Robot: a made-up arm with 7 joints. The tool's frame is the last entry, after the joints.
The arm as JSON. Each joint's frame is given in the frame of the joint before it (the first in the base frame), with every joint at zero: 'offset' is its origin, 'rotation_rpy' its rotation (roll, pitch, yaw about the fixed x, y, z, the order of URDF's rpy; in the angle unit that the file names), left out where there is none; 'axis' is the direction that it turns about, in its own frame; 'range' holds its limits. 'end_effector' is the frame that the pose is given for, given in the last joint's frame.
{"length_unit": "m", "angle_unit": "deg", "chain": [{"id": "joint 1", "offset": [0.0, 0.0, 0.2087], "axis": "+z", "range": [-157.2, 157.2]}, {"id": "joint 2", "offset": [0.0, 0.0, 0.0], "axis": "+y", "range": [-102.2, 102.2]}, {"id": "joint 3", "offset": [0.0, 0.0, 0.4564], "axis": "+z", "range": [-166.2, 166.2]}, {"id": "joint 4", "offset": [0.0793, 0.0, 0.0], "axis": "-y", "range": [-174.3, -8.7]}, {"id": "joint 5", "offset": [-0.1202, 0.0, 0.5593], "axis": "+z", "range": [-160.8, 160.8]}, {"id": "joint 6", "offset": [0.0, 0.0, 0.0], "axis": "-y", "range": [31.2, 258.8]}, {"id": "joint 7", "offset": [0.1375, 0.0, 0.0], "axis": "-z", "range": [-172.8, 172.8]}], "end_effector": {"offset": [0.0, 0.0, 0.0], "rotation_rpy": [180.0, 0.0, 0.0]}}
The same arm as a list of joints. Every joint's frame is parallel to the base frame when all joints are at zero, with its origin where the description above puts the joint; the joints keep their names.
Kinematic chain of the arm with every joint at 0, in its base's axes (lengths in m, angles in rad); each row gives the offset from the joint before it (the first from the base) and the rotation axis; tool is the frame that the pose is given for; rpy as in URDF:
joint 1: xyz 0 0 0.2087 axis +z
joint 2: xyz 0 0 0 axis +y
joint 3: xyz 0 0 0.4564 axis +z
joint 4: xyz 0.0793 0 0 axis -y
joint 5: xyz -0.1202 0 0.5593 axis +z
joint 6: xyz 0 0 0 axis -y
joint 7: xyz 0.1375 0 0 axis -z
tool: xyz 0 0 0 rpy 3.1416 0 0
Joint limits (rad, base to tool): -2.7437..2.7437 -1.7837..1.7837 -2.9007..2.9007 -3.0421..-0.1518 -2.8065..2.8065 0.5445..4.5169 -3.0159..3.0159

